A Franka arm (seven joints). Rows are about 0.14 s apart.
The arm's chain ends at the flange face. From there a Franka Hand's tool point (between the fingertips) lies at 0.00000 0.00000 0.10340 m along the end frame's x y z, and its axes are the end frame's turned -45 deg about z.
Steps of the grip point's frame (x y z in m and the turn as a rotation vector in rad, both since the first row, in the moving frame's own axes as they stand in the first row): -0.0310 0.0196 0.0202 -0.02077 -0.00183 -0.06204; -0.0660 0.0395 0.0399 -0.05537 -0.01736 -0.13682; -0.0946 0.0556 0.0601 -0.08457 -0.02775 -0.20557; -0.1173 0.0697 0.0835 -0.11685 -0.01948 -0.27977; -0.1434 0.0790 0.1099 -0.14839 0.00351 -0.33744; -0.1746 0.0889 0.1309 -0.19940 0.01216 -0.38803
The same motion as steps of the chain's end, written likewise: -0.0095 0.0342 0.0202 -0.01598 0.01339 -0.06204; -0.0219 0.0695 0.0401 -0.05143 0.02688 -0.13682; -0.0325 0.0985 0.0605 -0.07942 0.04018 -0.20557; -0.0421 0.1234 0.0842 -0.09640 0.06885 -0.27977; -0.0582 0.1488 0.1110 -0.10245 0.10741 -0.33744; -0.0782 0.1760 0.1329 -0.13240 0.14960 -0.38803
